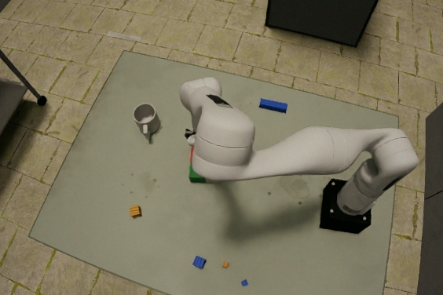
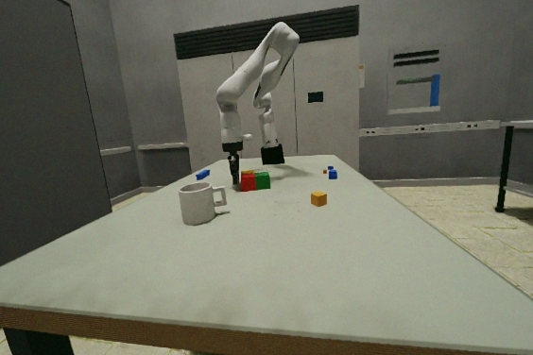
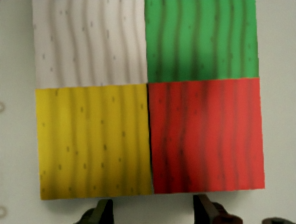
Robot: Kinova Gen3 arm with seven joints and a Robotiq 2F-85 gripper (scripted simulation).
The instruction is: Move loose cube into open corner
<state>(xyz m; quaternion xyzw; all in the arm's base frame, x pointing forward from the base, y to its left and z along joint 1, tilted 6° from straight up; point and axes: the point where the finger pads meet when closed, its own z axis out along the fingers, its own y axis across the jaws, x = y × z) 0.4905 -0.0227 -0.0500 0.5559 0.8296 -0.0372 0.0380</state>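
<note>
Right now the yellow cube is 40 mm behind my hand, 30 mm to the left of it and 10 mm below it. Also, from my hand: green cube: 10 mm behind, 100 mm to the left, 10 mm below; then white cube: 60 mm behind, 80 mm to the left, 10 mm below; then red cube: 10 mm ahead, 50 mm to the left, 10 mm below.
</note>
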